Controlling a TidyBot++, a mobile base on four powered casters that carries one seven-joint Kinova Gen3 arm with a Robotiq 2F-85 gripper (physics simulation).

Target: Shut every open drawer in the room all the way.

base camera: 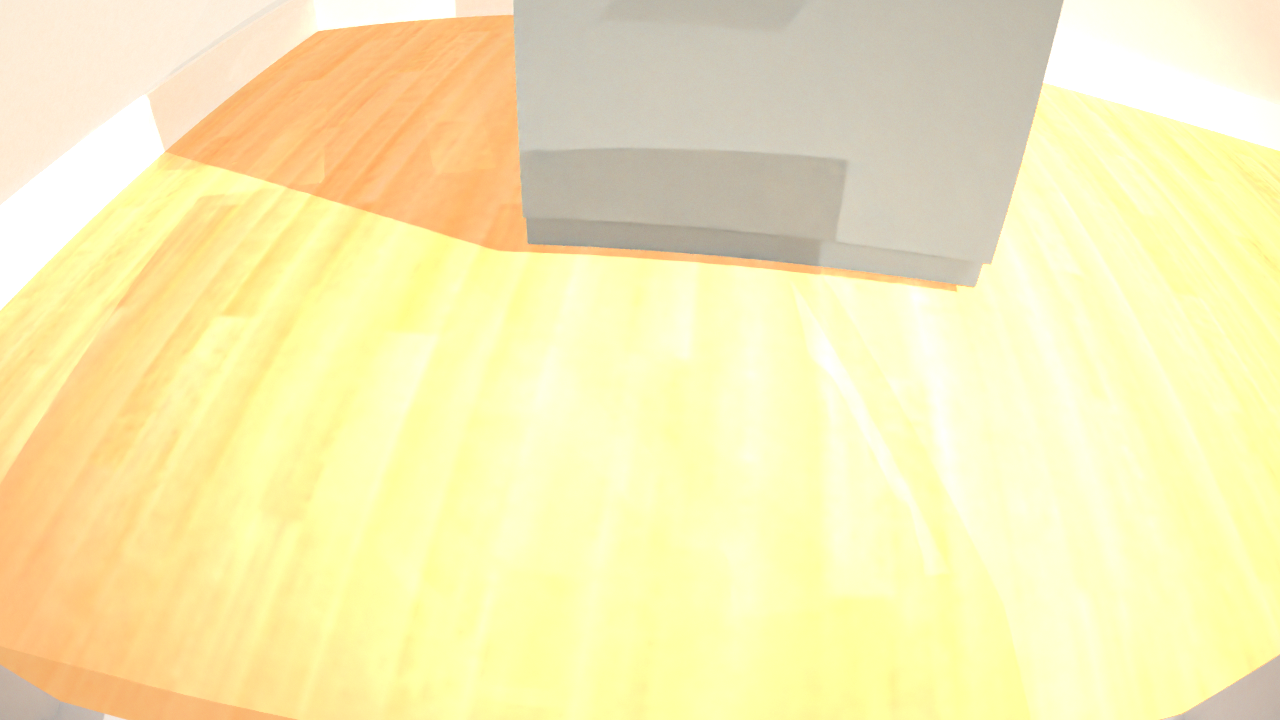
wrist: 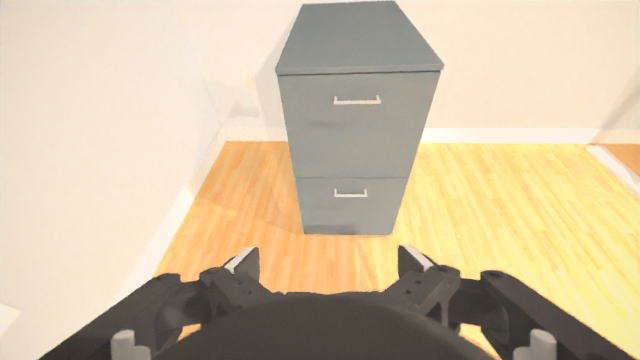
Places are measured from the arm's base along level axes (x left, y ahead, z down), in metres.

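Pixels of known places: gripper, fingertip midpoint: (wrist: 328, 261).
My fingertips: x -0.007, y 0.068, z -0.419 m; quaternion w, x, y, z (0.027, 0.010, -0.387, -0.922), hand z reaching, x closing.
Note:
For each thing: its top centre in the pictures, then the offset to it from my fingertips. "*": a spot on its surface instead.
- upper drawer at a spot on its surface: (wrist: 357, 145) * dz +0.302, dx -0.114, dy +0.494 m
- pale bar handle at a spot on its surface: (wrist: 357, 102) * dz +0.150, dx -0.100, dy +0.464 m
- lower drawer at a spot on its surface: (wrist: 350, 212) * dz +0.624, dx -0.108, dy +0.494 m
A grey-blue cabinet (base camera: 716, 98) (wrist: 355, 37) stands ahead, with two drawers one above the other. In the wrist view the upper drawer (wrist: 357, 145), with a pale bar handle (wrist: 357, 102), sits flush under the cabinet top, with a thin dark seam between them. The lower drawer (wrist: 350, 212), with its own handle (wrist: 350, 195), looks flush with the upper one; no gap shows around either front. My gripper (wrist: 328, 261) is open and empty, apart from the cabinet and in front of it.
In the base camera view, wood floor (base camera: 626, 447) lies between the base and the cabinet. A wall (wrist: 100, 100) with a white baseboard runs along the left, and another wall (wrist: 515, 60) stands behind the cabinet. A white strip (wrist: 612, 165) lies at the far right.

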